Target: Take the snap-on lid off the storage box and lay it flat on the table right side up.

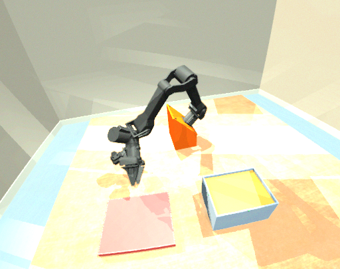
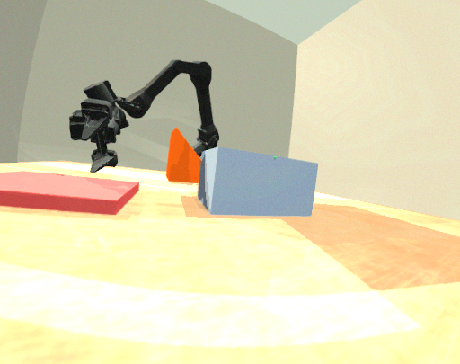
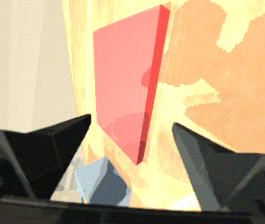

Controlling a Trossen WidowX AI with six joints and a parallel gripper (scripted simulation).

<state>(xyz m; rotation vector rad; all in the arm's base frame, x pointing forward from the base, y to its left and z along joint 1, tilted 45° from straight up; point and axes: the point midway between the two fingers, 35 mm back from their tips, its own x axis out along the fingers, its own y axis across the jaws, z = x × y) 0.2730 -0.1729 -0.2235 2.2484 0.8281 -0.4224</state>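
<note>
Right now my gripper tip is 11 cm short of the red lid and 5 cm above it. The rest, counted from my gripper tip: light blue storage box: 13 cm ahead, 34 cm to the left, 1 cm below.
</note>
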